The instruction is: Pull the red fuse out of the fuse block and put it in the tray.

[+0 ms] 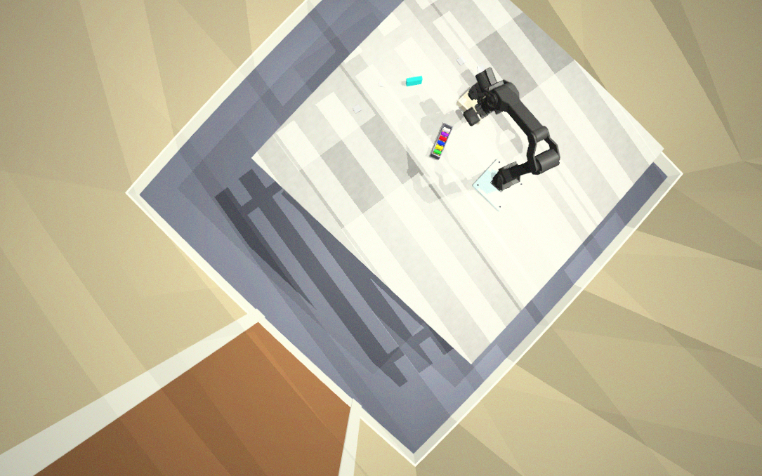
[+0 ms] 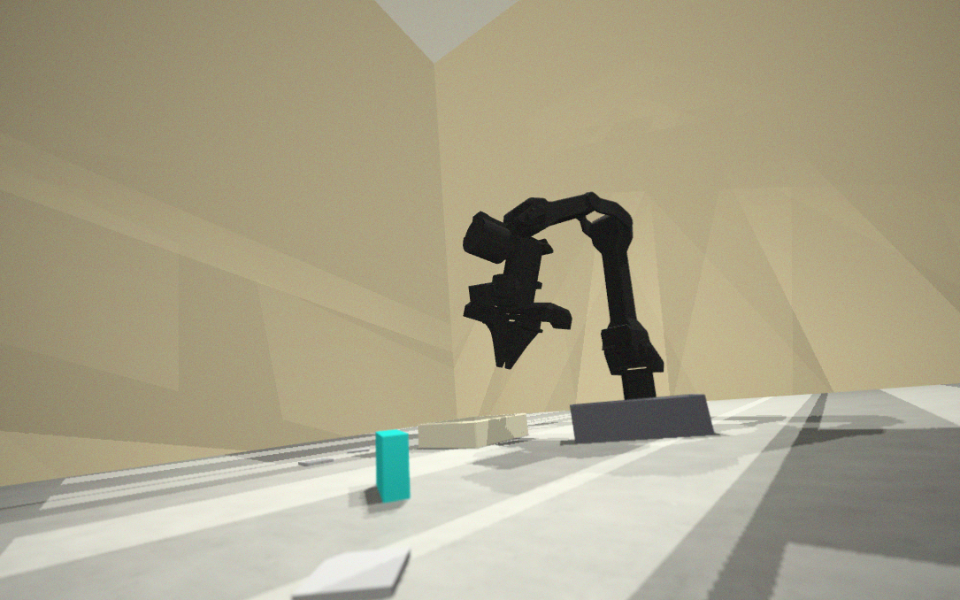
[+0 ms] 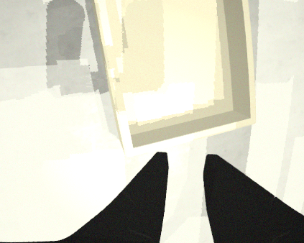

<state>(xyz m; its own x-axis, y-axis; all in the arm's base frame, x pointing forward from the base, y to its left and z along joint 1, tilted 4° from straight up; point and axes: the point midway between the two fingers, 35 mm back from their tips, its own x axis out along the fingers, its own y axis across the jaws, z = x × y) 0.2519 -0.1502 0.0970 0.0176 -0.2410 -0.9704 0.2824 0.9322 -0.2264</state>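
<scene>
Now: the cream tray 4 cm ahead of my gripper tip, 4 cm to the right of it and 10 cm below it. Also, from my gripper tip: teal block: 31 cm ahead, 6 cm to the left, 8 cm below.
</scene>
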